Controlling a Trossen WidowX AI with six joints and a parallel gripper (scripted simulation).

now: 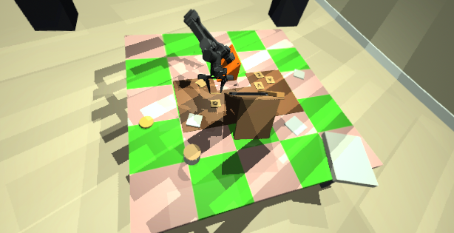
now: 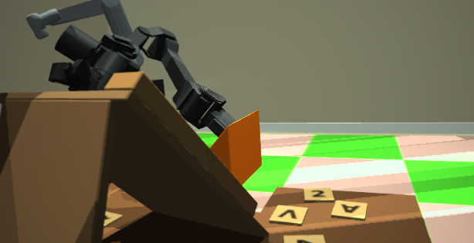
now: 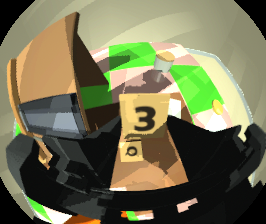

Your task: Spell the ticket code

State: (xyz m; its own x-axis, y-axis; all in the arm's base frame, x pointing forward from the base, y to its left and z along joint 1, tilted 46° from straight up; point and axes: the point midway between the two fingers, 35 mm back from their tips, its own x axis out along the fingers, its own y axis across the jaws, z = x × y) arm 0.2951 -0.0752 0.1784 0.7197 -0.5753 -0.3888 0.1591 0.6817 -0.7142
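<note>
Right now my gripper tip is 3 cm past the ticket, 21 cm to the right of it and 7 cm above it. Round my gripper tip: tan tile right at my gripper tip; then white slab 44 cm ahead, 65 cm to the left, 13 cm below.
</note>
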